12 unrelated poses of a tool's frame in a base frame.
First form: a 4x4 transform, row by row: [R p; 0 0 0 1], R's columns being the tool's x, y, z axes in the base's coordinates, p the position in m. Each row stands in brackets.
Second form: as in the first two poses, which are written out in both.
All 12 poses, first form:
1: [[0.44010 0.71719 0.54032 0.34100], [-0.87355 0.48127 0.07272 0.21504], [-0.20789 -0.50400 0.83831 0.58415], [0 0 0 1]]
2: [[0.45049 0.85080 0.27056 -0.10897], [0.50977 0.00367 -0.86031 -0.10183], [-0.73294 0.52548 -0.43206 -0.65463], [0 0 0 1]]
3: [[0.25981 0.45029 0.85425 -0.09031], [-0.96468 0.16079 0.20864 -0.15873], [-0.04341 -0.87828 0.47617 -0.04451], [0 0 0 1]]
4: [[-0.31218 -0.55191 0.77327 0.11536], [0.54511 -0.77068 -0.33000 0.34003], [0.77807 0.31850 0.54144 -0.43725], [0 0 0 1]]
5: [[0.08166 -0.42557 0.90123 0.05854], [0.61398 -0.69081 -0.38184 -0.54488], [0.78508 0.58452 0.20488 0.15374], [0 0 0 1]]
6: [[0.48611 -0.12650 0.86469 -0.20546], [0.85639 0.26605 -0.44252 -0.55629], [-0.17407 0.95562 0.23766 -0.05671], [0 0 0 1]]
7: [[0.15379 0.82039 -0.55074 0.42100], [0.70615 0.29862 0.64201 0.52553], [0.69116 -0.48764 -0.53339 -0.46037], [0 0 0 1]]
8: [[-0.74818 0.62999 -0.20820 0.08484], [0.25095 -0.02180 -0.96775 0.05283], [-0.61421 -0.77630 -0.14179 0.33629], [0 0 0 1]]
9: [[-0.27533 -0.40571 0.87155 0.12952], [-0.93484 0.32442 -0.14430 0.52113], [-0.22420 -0.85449 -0.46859 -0.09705], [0 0 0 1]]
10: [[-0.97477 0.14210 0.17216 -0.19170], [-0.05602 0.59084 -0.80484 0.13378], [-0.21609 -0.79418 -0.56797 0.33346], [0 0 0 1]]
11: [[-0.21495 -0.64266 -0.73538 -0.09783], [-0.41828 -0.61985 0.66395 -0.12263], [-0.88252 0.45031 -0.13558 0.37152], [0 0 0 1]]
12: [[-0.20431 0.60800 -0.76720 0.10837], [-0.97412 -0.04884 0.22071 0.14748], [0.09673 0.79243 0.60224 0.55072], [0 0 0 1]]
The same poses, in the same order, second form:
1: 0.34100 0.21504 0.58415; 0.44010 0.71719 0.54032; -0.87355 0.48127 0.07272; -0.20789 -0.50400 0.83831
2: -0.10897 -0.10183 -0.65463; 0.45049 0.85080 0.27056; 0.50977 0.00367 -0.86031; -0.73294 0.52548 -0.43206
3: -0.09031 -0.15873 -0.04451; 0.25981 0.45029 0.85425; -0.96468 0.16079 0.20864; -0.04341 -0.87828 0.47617
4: 0.11536 0.34003 -0.43725; -0.31218 -0.55191 0.77327; 0.54511 -0.77068 -0.33000; 0.77807 0.31850 0.54144
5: 0.05854 -0.54488 0.15374; 0.08166 -0.42557 0.90123; 0.61398 -0.69081 -0.38184; 0.78508 0.58452 0.20488
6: -0.20546 -0.55629 -0.05671; 0.48611 -0.12650 0.86469; 0.85639 0.26605 -0.44252; -0.17407 0.95562 0.23766
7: 0.42100 0.52553 -0.46037; 0.15379 0.82039 -0.55074; 0.70615 0.29862 0.64201; 0.69116 -0.48764 -0.53339
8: 0.08484 0.05283 0.33629; -0.74818 0.62999 -0.20820; 0.25095 -0.02180 -0.96775; -0.61421 -0.77630 -0.14179
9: 0.12952 0.52113 -0.09705; -0.27533 -0.40571 0.87155; -0.93484 0.32442 -0.14430; -0.22420 -0.85449 -0.46859
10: -0.19170 0.13378 0.33346; -0.97477 0.14210 0.17216; -0.05602 0.59084 -0.80484; -0.21609 -0.79418 -0.56797
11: -0.09783 -0.12263 0.37152; -0.21495 -0.64266 -0.73538; -0.41828 -0.61985 0.66395; -0.88252 0.45031 -0.13558
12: 0.10837 0.14748 0.55072; -0.20431 0.60800 -0.76720; -0.97412 -0.04884 0.22071; 0.09673 0.79243 0.60224
